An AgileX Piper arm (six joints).
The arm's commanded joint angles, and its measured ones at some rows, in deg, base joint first. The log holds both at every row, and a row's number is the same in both.
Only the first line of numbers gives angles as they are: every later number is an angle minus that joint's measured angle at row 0.
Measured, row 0:
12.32, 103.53, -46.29, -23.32, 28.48, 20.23
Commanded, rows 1 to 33:
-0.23, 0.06, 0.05, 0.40, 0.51, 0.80
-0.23, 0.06, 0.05, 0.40, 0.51, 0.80
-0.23, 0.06, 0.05, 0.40, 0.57, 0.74
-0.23, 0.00, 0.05, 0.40, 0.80, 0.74
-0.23, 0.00, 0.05, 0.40, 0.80, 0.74
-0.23, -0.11, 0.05, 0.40, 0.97, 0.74
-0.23, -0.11, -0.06, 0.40, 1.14, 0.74
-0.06, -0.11, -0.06, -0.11, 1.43, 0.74
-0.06, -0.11, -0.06, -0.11, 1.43, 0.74
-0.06, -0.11, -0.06, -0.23, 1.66, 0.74
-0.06, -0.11, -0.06, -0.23, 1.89, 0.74
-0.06, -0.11, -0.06, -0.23, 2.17, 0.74
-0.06, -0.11, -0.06, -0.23, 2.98, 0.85
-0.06, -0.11, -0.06, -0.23, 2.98, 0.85
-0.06, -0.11, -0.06, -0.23, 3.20, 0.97
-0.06, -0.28, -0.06, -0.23, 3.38, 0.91
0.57, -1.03, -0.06, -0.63, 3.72, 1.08
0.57, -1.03, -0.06, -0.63, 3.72, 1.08
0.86, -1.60, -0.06, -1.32, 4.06, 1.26
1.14, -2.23, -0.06, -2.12, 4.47, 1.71
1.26, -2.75, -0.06, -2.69, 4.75, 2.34
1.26, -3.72, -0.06, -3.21, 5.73, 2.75
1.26, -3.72, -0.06, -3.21, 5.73, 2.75
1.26, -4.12, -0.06, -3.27, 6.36, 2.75
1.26, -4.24, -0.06, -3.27, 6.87, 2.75
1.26, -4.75, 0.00, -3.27, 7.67, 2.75
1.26, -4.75, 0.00, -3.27, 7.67, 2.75
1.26, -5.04, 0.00, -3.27, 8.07, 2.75
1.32, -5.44, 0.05, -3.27, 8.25, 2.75
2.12, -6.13, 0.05, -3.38, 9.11, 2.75
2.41, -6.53, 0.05, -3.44, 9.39, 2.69
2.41, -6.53, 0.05, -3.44, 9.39, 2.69
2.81, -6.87, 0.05, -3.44, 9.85, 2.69
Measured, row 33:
1.83, -5.38, 0.00, -2.06, 8.19, 2.52
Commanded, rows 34 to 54:
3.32, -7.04, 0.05, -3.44, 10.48, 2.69
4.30, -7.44, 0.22, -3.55, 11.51, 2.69
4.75, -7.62, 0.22, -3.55, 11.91, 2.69
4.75, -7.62, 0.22, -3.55, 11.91, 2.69
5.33, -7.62, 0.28, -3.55, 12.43, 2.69
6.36, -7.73, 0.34, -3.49, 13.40, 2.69
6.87, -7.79, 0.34, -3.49, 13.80, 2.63
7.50, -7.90, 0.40, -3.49, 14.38, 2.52
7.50, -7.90, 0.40, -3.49, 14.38, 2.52
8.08, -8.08, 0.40, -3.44, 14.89, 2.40
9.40, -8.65, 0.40, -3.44, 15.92, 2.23
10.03, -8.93, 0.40, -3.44, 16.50, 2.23
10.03, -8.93, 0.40, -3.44, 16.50, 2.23
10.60, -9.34, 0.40, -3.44, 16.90, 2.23
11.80, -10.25, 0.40, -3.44, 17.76, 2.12
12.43, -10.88, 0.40, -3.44, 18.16, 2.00
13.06, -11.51, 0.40, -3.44, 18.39, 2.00
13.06, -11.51, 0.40, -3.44, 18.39, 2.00
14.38, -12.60, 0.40, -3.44, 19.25, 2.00
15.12, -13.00, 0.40, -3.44, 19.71, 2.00
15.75, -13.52, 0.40, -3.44, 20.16, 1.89
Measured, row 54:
14.09, -11.91, 0.05, -2.29, 17.93, 2.46
